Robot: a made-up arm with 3 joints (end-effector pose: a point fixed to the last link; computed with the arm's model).
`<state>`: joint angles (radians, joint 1 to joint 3).
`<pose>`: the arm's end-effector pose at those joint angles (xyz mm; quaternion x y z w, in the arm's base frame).
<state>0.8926 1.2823 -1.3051</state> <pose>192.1 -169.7 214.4 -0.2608 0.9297 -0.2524 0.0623</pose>
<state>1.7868 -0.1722 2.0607</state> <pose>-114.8 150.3 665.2 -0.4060 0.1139 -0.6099 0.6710</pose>
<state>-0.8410 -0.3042 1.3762</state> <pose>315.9 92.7 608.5 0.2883 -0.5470 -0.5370 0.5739</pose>
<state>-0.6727 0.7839 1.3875</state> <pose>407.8 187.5 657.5 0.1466 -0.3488 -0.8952 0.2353</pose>
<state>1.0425 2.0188 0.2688</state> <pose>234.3 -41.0 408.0 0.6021 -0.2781 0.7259 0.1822</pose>
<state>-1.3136 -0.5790 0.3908</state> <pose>258.5 92.3 837.9 -0.0243 -0.5758 -0.3784 0.7243</pose>
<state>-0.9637 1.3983 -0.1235</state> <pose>394.3 -77.2 860.4 0.1883 0.2484 -0.8024 0.5089</pose>
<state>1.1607 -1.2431 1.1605</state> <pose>80.1 -32.1 523.2 0.0113 0.3592 -0.2059 0.9102</pose>
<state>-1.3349 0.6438 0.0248</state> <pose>300.2 23.5 961.0 0.1612 -0.1398 -0.7064 0.6749</pose>
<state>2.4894 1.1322 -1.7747</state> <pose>-365.8 -114.2 684.8 0.1244 -0.7132 -0.0999 0.6826</pose>
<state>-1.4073 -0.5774 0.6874</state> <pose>249.4 70.2 795.4 0.1201 -0.6613 -0.3719 0.6403</pose>
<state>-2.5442 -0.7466 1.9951</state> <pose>292.0 51.2 887.8 -0.6049 0.7647 -0.1756 0.1363</pose>
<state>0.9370 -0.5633 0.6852</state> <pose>195.1 71.3 500.8 -0.3006 0.3339 -0.2592 0.8550</pose>
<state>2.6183 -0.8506 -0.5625</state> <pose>-131.0 219.2 600.4 -0.0454 0.8298 0.5514 0.0735</pose>
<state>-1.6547 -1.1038 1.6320</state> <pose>359.8 -27.4 722.9 0.4393 -0.8077 -0.0125 0.3931</pose>
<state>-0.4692 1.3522 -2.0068</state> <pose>654.1 -130.6 490.9 -0.0064 0.7820 -0.0349 0.6223</pose>
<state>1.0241 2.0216 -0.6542</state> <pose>147.7 -182.5 430.1 0.3426 -0.6522 0.6524 0.1776</pose>
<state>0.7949 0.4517 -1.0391</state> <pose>337.8 12.9 193.4 -0.4600 0.8209 -0.0365 0.3363</pose>
